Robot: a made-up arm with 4 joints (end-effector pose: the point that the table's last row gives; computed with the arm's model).
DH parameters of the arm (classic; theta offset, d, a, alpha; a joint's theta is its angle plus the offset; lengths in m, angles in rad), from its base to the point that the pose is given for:
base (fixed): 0 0.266 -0.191 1.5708
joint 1: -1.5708 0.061 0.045 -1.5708
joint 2: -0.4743 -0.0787 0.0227 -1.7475
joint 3: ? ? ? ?
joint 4: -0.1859 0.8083 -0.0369 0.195
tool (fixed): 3.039 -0.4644 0 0
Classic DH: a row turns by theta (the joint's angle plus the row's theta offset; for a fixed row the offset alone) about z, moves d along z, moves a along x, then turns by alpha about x.
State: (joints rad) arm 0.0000 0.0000 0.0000 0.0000
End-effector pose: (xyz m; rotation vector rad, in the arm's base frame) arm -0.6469 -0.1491 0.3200 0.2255 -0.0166 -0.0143
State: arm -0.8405 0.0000 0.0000 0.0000
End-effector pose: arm -0.4549 -0.1491 0.6417 0.2058 0.8203 -0.1081
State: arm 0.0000 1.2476 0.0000 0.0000
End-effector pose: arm -0.6469 -0.1829 0.1689 1.4731 -0.0056 -0.0233
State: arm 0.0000 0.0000 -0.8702 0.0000
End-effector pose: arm -0.5625 -0.2843 0.0235 0.3734 -0.7316 0.4624
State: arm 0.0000 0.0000 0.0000 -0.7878
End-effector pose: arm -0.7213 -0.1550 0.3174 0.2057 0.2228 -0.7664
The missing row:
joint 3: 1.3551 0.2764 0.3885 -2.4455
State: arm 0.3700 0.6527 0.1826 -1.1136
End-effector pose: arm -0.7183 -0.1992 0.1414 0.8068 0.4897 -0.8422
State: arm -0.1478 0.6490 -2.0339 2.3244
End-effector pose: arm -0.3653 0.0717 -0.2039 1.4811 2.1268 -1.2807
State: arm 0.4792 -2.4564 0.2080 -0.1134
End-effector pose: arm -0.5190 0.0851 -0.0653 -2.1480 -0.4472 -0.8574
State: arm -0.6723 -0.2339 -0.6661 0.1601
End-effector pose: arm -0.5870 -0.2742 0.4265 0.2632 0.0968 0.4986
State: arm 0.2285 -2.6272 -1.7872 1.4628
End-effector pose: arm -0.4327 -0.0722 0.5590 0.6814 -1.4859 -2.4125
